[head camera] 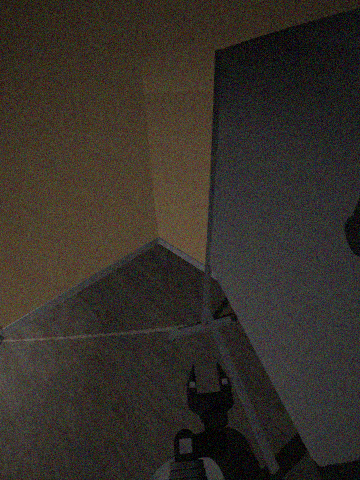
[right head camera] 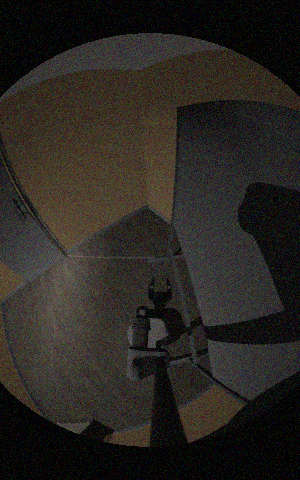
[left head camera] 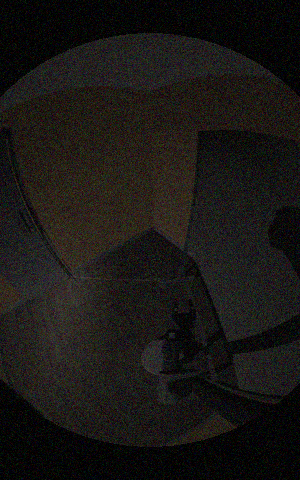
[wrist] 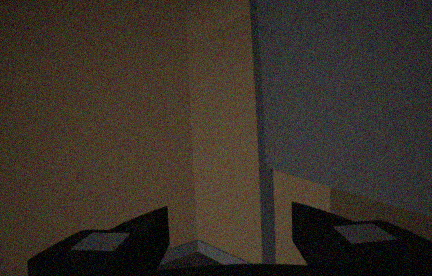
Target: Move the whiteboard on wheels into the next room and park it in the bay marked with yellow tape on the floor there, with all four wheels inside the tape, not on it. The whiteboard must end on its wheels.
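Pixels of known places: gripper, fingertip midpoint: (head camera: 205,364) (right head camera: 160,277) (left head camera: 182,299) (wrist: 230,223); robot's base, link origin: (right head camera: 148,333) (left head camera: 161,355).
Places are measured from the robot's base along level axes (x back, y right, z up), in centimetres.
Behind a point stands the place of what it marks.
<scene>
The whiteboard (head camera: 285,225) @[z 124.6, x -49.9, y 27.3 cm] (left head camera: 235,215) @[z 127.2, x -53.5, y 26.6 cm] (right head camera: 210,175) @[z 134.6, x -54.5, y 26.4 cm] (wrist: 350,90) @[z 86.2, x -57.6, y 25.8 cm] stands upright on the right, its grey panel close by. Its near-side post (wrist: 268,220) @[z 57.4, x -93.6, y 19.2 cm] and a foot bar (head camera: 197,331) @[z 6.6, x -90.6, y 14.2 cm] show at its left end; a long low rail runs along its base. The wheels are too dark to tell. My gripper (head camera: 206,368) @[z 75.2, x -39.8, y 8.7 cm] (right head camera: 160,282) @[z 75.2, x -39.8, y 8.7 cm] (wrist: 230,223) @[z 75.2, x -39.8, y 8.7 cm] is open and empty, left of the low rail and on the near side of the foot bar, apart from the post. A thin pale line (head camera: 90,336) @[z -2.8, x -96.5, y -69.0 cm] (right head camera: 110,257) @[z -2.8, x -96.4, y -62.1 cm] crosses the floor; I cannot tell whether it is tape.
Orange walls (head camera: 80,175) @[z 99.7, x -167.0, y -66.0 cm] (right head camera: 85,160) @[z 119.1, x -154.0, y -80.4 cm] meet in a corner beyond the line. A grey door-like panel (left head camera: 22,255) @[z 73.7, x -65.1, y -171.4 cm] (right head camera: 25,240) @[z 68.2, x -69.3, y -166.6 cm] with a dark handle stands at the left. A dark shadow (right head camera: 270,220) @[z 139.0, x -26.3, y 32.0 cm] falls on the whiteboard. A dark block (right head camera: 97,430) lies at the bottom left.
</scene>
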